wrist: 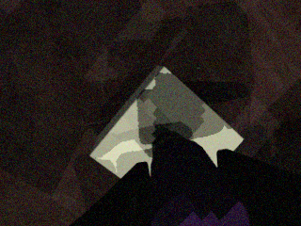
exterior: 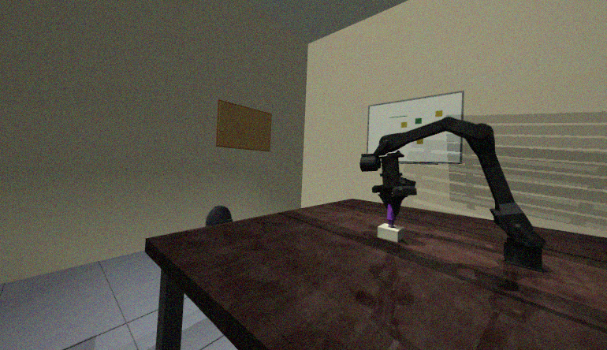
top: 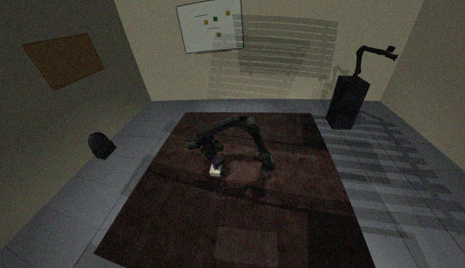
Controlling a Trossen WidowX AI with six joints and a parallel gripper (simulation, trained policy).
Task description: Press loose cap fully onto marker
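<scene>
The purple marker lies 10 mm ahead of my gripper tip, 10 mm to the left of it and 10 mm below it. The rest, counted from my gripper tip: white holder block 10 mm ahead, 10 mm to the left, 60 mm below; then purple cap 10 mm above.
</scene>
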